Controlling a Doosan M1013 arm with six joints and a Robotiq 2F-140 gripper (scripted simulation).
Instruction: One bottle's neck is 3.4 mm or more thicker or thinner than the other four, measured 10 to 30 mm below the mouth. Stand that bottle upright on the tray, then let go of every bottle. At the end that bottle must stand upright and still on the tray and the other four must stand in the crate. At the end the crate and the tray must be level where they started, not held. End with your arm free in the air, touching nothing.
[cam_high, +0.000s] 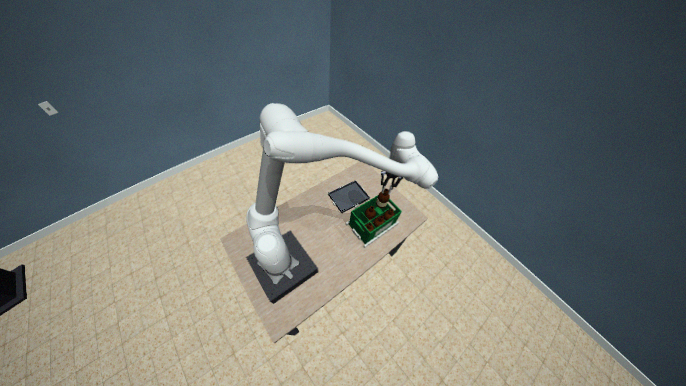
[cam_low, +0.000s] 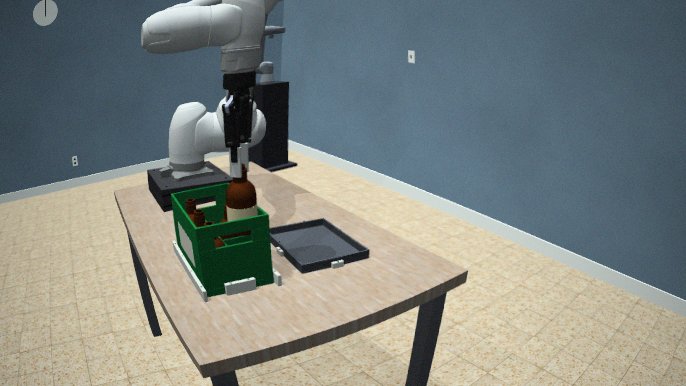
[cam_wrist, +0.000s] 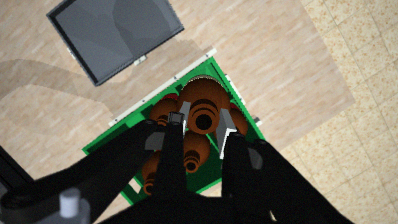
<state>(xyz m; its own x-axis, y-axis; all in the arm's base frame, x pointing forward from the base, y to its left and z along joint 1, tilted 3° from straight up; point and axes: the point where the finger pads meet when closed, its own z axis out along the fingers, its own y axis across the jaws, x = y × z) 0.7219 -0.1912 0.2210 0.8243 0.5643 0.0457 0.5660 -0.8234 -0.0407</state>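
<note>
The brown bottle is 90 mm below my hand. From my hand the other things lie so: dark tray: 40 mm behind, 250 mm to the left, 280 mm below; then green crate: 100 mm behind, 30 mm to the right, 210 mm below.
</note>
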